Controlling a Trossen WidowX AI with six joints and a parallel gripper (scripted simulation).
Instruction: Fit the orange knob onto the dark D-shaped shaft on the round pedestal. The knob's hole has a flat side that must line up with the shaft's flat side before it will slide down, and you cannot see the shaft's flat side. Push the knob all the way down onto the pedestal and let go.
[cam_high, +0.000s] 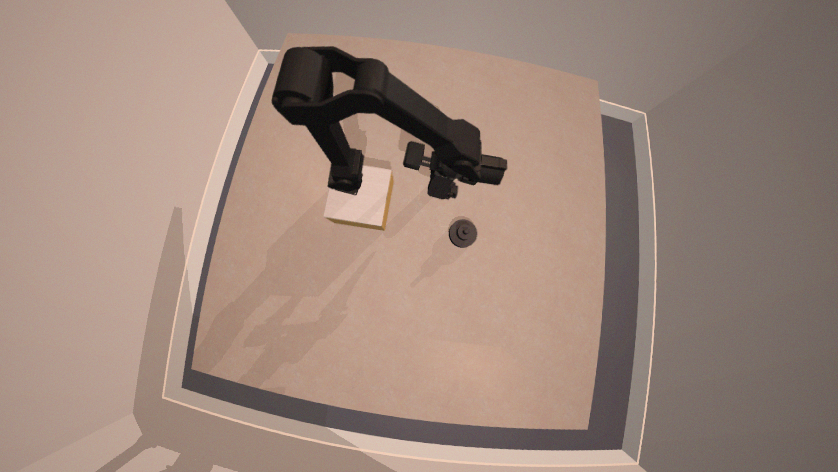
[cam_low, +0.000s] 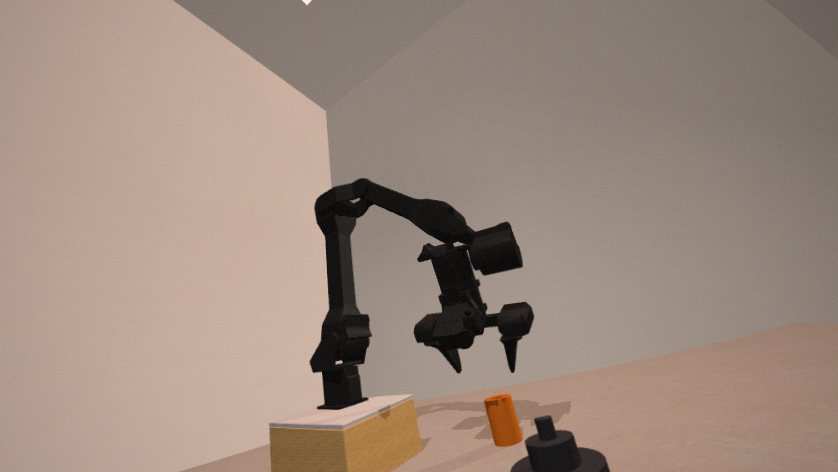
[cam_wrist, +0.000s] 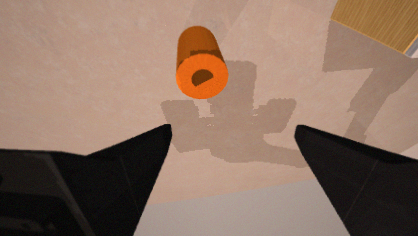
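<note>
The orange knob is 2 cm ahead of my gripper tip, 2 cm to the right of it and 7 cm below it. The rest, counted from my gripper tip: round dark pedestal: 13 cm ahead, 16 cm to the right, 7 cm below.
</note>
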